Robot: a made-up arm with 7 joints.
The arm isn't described. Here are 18 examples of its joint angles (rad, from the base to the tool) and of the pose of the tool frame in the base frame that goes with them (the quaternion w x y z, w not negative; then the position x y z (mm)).
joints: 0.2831 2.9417 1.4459 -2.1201 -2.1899 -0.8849 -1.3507
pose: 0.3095 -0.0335 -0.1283 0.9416 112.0 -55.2 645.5
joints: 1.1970 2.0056 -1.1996 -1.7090 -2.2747 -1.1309 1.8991
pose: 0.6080 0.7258 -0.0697 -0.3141 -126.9 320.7 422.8
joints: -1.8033 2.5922 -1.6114 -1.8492 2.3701 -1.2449 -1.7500
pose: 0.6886 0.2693 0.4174 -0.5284 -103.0 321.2 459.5
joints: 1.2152 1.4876 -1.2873 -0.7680 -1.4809 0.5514 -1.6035
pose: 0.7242 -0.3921 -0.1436 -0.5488 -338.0 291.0 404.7
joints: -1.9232 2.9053 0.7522 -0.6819 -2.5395 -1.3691 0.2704
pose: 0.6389 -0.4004 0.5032 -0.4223 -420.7 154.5 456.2
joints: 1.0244 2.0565 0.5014 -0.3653 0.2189 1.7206 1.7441
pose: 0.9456 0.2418 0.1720 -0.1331 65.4 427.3 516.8
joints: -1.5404 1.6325 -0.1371 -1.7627 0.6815 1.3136 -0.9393
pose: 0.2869 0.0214 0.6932 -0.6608 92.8 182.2 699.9
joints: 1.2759 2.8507 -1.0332 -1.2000 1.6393 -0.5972 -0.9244
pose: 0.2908 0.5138 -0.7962 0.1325 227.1 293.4 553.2
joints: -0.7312 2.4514 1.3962 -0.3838 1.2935 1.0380 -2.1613
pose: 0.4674 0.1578 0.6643 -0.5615 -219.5 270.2 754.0
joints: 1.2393 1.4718 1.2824 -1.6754 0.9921 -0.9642 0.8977
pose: 0.2152 -0.3707 -0.0230 0.9032 -20.8 344.8 437.6
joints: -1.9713 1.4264 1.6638 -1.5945 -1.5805 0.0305 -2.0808
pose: 0.6290 -0.6985 0.1300 -0.3156 -41.5 272.2 580.2
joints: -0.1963 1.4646 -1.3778 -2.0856 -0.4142 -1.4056 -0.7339
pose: 0.6582 -0.5853 -0.2112 0.4237 78.3 225.6 236.7
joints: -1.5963 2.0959 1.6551 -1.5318 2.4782 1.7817 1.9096
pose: 0.6113 -0.0565 0.1992 0.7639 -266.6 253.7 506.0
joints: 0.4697 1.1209 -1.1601 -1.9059 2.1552 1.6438 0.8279
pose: 0.0105 -0.9057 -0.3361 0.2582 -128.8 152.1 121.4
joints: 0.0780 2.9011 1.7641 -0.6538 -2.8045 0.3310 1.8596
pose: 0.5779 0.5116 0.6356 -0.0160 10.6 15.8 851.0
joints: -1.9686 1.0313 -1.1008 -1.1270 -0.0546 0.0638 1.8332
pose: 0.3022 -0.2933 0.0469 0.9058 316.3 16.2 621.4
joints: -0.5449 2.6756 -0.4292 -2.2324 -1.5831 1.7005 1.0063
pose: 0.3040 0.6817 0.6574 -0.1029 48.1 160.8 630.3
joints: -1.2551 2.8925 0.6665 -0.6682 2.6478 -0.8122 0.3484
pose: 0.4085 -0.8960 0.1740 -0.0032 -327.9 114.8 698.5
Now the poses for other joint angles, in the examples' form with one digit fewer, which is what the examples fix.
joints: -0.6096 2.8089 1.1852 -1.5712 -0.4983 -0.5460 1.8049
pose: 0.219 -0.500 -0.735 0.401 -142 -16 764
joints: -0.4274 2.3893 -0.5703 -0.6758 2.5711 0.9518 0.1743
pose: 0.325 -0.055 -0.312 -0.891 -22 341 676
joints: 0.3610 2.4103 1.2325 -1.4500 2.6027 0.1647 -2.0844
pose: 0.038 -0.408 -0.713 0.568 153 166 743
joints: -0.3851 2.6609 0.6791 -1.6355 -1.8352 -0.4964 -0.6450
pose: 0.252 -0.139 0.514 0.808 18 49 724
